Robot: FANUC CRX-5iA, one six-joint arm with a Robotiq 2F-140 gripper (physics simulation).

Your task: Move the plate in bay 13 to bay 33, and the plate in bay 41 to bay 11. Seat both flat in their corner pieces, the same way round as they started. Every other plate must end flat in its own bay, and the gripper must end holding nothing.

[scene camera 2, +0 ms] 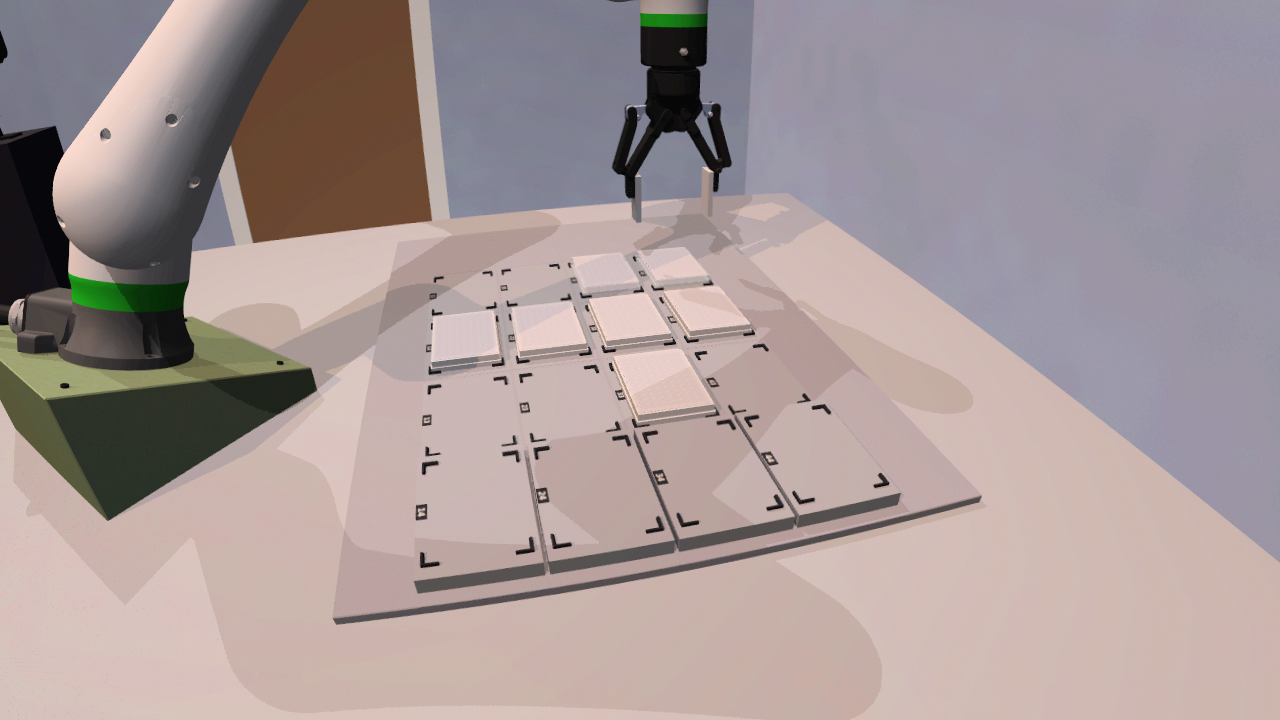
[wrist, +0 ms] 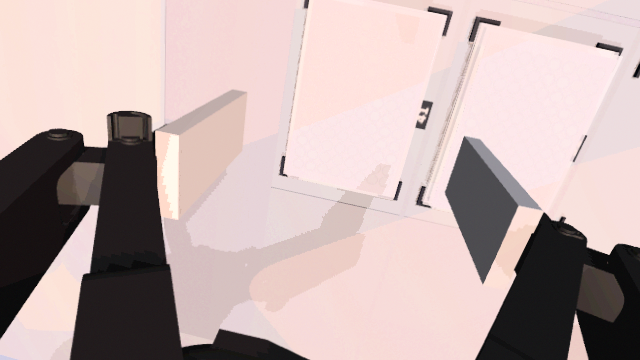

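Note:
A pale plate lies flat in bay 33, inside its corner pieces. Bay 13 holds no plate. Another pale plate lies flat in bay 41, at the far right of the plate rows in the scene view, with the label 41 beside it in the wrist view. Bay 11, at the far left, holds no plate. My gripper is open and empty. It hangs above the far end of the board, and both fingers are clear of the plates.
A plate lies in bay 31, beside the bay 41 plate. Row 2 holds plates in all its bays. Bays 21, 23 and 43 and the near row hold no plates. A wall stands at the right.

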